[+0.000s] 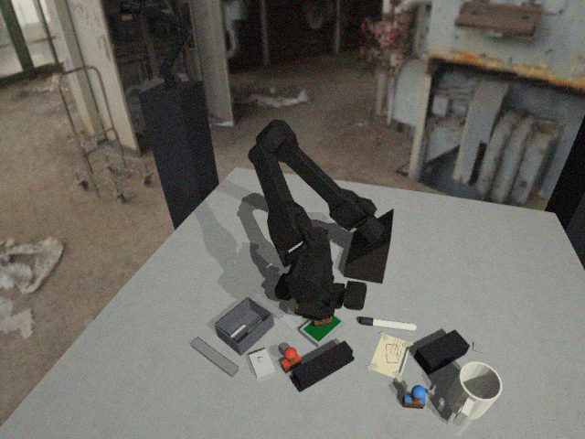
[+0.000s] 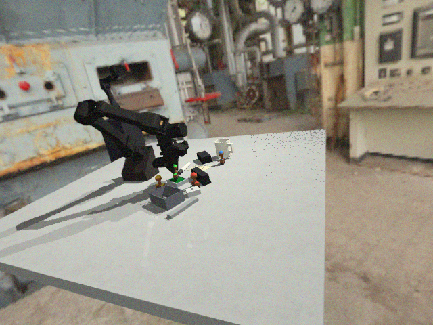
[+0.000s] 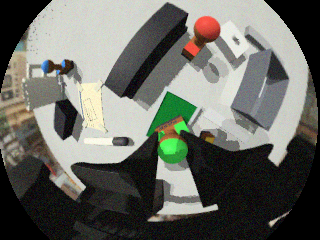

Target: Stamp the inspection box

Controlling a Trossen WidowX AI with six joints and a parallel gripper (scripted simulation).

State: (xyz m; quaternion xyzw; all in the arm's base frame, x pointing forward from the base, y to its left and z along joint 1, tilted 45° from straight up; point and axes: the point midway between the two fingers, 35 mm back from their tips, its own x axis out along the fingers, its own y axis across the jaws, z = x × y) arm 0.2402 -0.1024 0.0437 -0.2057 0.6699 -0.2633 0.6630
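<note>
Now: the green ink pad 5 cm below my gripper tip. The rest, counted from my gripper tip: green-knobbed stamp: 1 cm below; yellow-knobbed stamp: 6 cm to the right, 5 cm behind, 3 cm below; long black block: 10 cm ahead, 3 cm below, 2 cm to the left.
</note>
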